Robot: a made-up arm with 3 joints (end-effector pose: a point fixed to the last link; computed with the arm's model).
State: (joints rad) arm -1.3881 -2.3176 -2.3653
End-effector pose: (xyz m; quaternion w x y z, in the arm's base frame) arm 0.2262 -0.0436 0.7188 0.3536 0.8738 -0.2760 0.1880
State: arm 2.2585 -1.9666 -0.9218
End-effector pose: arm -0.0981 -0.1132 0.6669 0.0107 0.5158 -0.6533 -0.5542
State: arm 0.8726 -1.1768 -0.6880
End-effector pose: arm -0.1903 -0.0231 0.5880 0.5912 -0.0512 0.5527 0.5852
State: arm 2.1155 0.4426 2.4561
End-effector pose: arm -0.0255 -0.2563 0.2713 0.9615 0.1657 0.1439 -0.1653
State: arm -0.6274 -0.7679 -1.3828
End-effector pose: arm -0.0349 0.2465 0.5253 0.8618 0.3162 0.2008 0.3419
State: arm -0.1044 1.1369 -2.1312
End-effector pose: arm 0.0449 0.2080 0.2649 0.4458 -0.4840 -0.2356 0.7152
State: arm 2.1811 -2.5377 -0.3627
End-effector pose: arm -0.1370 0.0060 0.6642 0.0876 -0.7533 0.5866 0.2842
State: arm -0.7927 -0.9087 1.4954
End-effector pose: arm -0.1000 0.2317 0.6397 0.3719 -0.1510 0.4121 -0.8180
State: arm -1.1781 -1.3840 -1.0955
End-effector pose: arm 0.1031 0.1691 0.6186 0.7693 0.5789 0.2683 -0.0318
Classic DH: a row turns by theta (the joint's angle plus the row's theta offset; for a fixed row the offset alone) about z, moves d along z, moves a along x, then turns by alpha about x. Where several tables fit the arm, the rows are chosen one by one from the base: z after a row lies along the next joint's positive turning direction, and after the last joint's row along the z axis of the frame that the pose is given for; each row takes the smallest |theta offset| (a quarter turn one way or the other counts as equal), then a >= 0, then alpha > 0; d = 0 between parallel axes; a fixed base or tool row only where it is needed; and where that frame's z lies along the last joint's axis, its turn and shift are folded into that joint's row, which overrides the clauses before.
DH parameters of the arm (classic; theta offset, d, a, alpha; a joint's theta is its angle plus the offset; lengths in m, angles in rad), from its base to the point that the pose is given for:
joint 1: 0 0.4897 0.013 1.5708
joint 2: 0 -0.1427 -0.2205 1.5708
joint 3: 0.8524 0 0.0719 3.1416
tool (fixed): 0.8524 -0.1036 0 0

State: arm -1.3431 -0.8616 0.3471
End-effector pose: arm 0.0304 0.2044 0.5698 0.6030 0.1995 0.3669 -0.6797
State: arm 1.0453 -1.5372 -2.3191
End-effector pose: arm -0.2343 0.0229 0.6991 0.0799 -0.4134 -0.5588 -0.7144
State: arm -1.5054 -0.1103 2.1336
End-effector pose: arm 0.1124 0.2961 0.4188 0.2458 0.0170 -0.0524 0.9678
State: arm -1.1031 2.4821 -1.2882
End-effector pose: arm 0.2443 -0.0998 0.4764 0.3224 -0.8803 -0.3467 0.0299
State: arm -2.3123 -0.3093 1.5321
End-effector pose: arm 0.2568 0.1422 0.4740 0.3401 -0.0586 -0.1425 0.9277
